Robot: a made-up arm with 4 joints.
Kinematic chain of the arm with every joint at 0, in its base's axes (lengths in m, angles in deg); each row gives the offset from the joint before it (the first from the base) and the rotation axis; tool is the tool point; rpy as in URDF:
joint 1: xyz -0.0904 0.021 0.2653 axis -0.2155 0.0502 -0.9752
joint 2: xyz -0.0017 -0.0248 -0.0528 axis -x
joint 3: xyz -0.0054 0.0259 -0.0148 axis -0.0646 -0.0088 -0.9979
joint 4: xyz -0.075 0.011 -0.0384 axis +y
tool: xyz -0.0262 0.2 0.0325 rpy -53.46 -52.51 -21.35
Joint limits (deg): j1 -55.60..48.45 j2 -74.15..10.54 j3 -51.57..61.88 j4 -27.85..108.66
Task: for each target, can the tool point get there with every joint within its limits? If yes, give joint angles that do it. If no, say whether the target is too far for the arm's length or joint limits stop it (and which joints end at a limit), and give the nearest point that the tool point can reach.
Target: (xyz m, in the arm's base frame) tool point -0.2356 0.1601 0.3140
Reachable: yes | joints -12.99 -31.17 -16.22 82.41
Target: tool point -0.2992 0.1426 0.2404
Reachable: yes | joints -32.37 -8.12 -1.80 -2.14
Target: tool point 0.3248 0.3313 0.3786
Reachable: no: too far | nearest point 0.0874 0.1588 0.2924 | short by 0.306 m
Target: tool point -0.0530 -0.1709 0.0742
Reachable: no: joint limits stop it (at a limit: joint 1, joint 2, joint 3, joint 4) | nearest point 0.0908 -0.0374 0.1201 | short by 0.202 m
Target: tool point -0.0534 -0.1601 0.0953
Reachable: no: joint limits stop it (at a limit: joint 1, joint 2, joint 3, joint 4) | nearest point 0.0908 -0.0374 0.1201 | short by 0.191 m
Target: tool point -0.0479 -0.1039 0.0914
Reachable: no: joint limits stop it (at a limit: joint 1, joint 2, joint 3, joint 4) | nearest point 0.0908 -0.0374 0.1201 | short by 0.156 m
